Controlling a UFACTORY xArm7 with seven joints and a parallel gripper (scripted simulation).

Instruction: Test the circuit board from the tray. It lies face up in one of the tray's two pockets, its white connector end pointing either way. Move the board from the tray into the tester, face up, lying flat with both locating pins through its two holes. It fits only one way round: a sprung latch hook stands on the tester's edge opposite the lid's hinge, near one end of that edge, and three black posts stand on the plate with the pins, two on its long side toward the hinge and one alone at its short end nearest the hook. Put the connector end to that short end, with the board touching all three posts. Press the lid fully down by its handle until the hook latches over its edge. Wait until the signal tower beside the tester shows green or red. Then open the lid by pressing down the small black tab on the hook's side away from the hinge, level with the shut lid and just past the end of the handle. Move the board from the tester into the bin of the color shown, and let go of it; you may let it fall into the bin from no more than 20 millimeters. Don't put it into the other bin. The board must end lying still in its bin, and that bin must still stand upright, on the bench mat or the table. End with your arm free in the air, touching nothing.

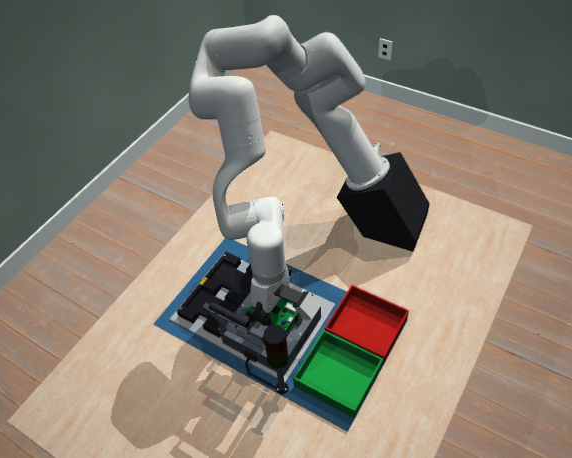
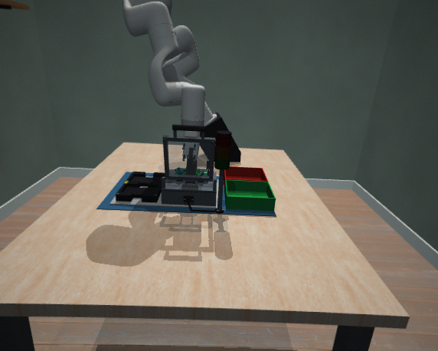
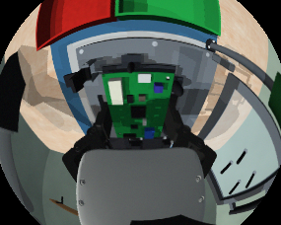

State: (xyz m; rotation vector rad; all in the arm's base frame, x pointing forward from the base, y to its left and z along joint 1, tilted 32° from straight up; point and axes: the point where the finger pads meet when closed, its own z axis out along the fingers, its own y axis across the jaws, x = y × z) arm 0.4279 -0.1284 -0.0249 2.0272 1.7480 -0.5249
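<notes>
Right now the green circuit board is right at my hand. Round my hand: clear lid (12 cm ahead, 10 cm above, 2 cm to the right); tester plate (1 cm to the left, 1 cm below, 1 cm ahead); green bin (19 cm to the left, 7 cm below, 7 cm ahead).
</notes>
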